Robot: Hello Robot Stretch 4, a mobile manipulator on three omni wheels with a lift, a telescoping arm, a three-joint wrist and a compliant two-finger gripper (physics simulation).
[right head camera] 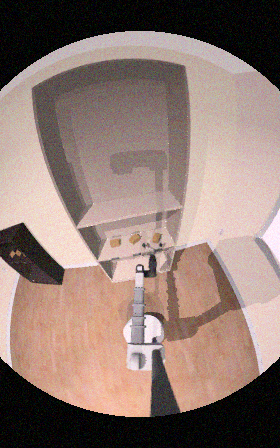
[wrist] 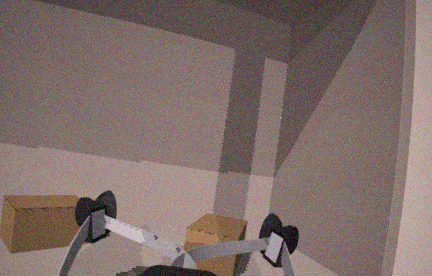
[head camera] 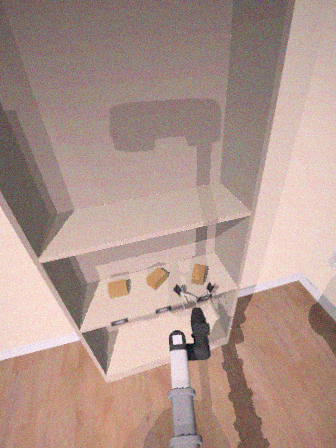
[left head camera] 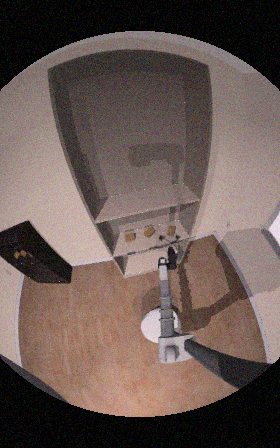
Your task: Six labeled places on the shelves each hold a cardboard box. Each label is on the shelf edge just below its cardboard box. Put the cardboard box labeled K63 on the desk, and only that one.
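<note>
Three cardboard boxes stand on a shelf of the pale shelf unit (head camera: pixel 59 255): a left box (head camera: pixel 119 288) (left head camera: pixel 130 237) (right head camera: pixel 115 242), a middle box (head camera: pixel 157 278) (left head camera: pixel 149 231) (right head camera: pixel 135 238) (wrist: pixel 42 225) and a right box (head camera: pixel 199 274) (left head camera: pixel 171 230) (right head camera: pixel 157 237) (wrist: pixel 215 235). Labels (head camera: pixel 119 322) (head camera: pixel 163 310) sit on the shelf edge, too small to read; which box is K63 cannot be told. My gripper (head camera: pixel 194 288) (left head camera: pixel 169 239) (right head camera: pixel 153 245) (wrist: pixel 189 220) is open and empty, in front of the right box, its fingers spread wide to either side.
The unit's right side panel (wrist: pixel 340 150) stands close to the right of the gripper. A higher shelf board (head camera: pixel 145 220) spans above the boxes. A dark furniture piece (left head camera: pixel 42 255) (right head camera: pixel 35 260) with small tan items stands at the left. No desk can be clearly identified.
</note>
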